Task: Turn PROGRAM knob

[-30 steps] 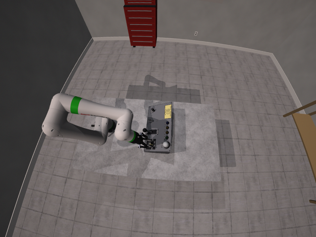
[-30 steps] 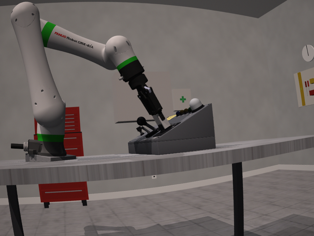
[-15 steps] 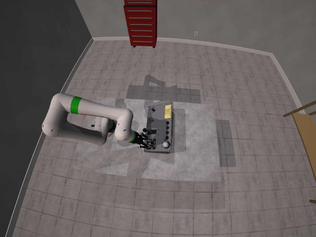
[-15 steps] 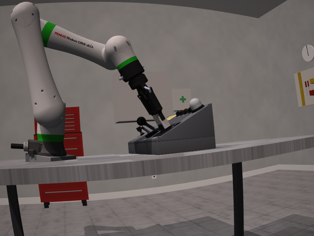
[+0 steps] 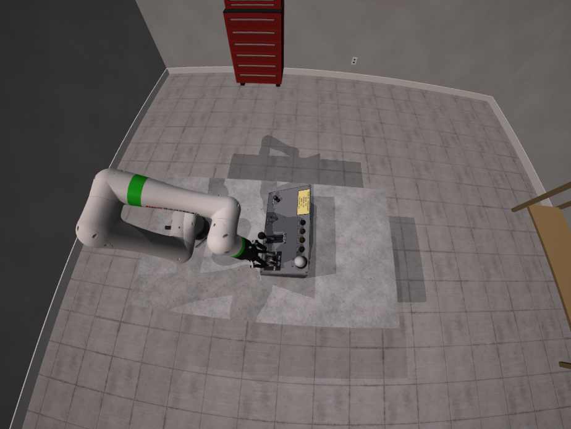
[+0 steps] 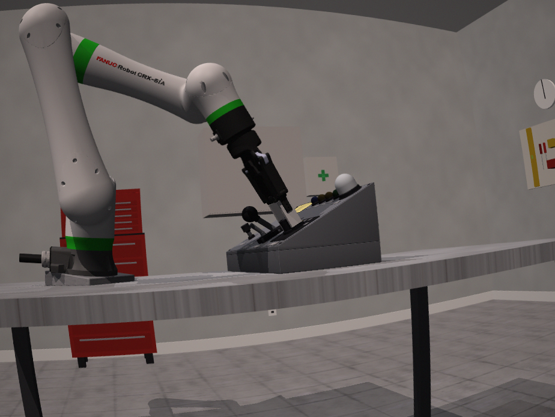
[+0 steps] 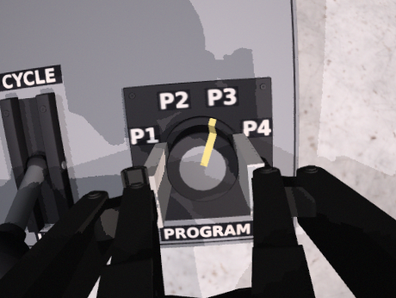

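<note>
The cycle lever lies 1 cm behind my hand, 12 cm to the left of it and 1 cm below it. Round my hand: grey sloped console (6 cm ahead, 17 cm to the left, 4 cm below); then check toggle (2 cm ahead, 24 cm to the left, 2 cm below); then mode knob (3 cm ahead, 36 cm to the left, 1 cm below).
</note>
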